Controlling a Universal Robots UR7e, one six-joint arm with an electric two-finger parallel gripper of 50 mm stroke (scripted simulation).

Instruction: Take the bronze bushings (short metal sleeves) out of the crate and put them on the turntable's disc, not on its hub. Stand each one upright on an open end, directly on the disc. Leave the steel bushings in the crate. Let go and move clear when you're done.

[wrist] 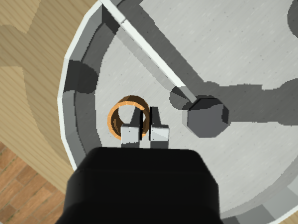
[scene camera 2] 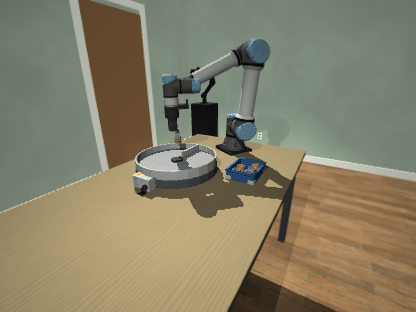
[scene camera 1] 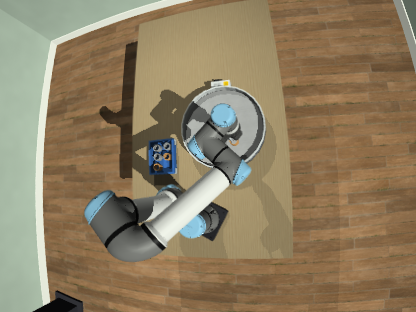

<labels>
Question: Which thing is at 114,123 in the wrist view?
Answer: A bronze bushing.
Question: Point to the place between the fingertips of the gripper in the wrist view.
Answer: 146,116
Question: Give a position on a turntable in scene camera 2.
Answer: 170,159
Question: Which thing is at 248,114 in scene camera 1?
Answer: A turntable.
</labels>
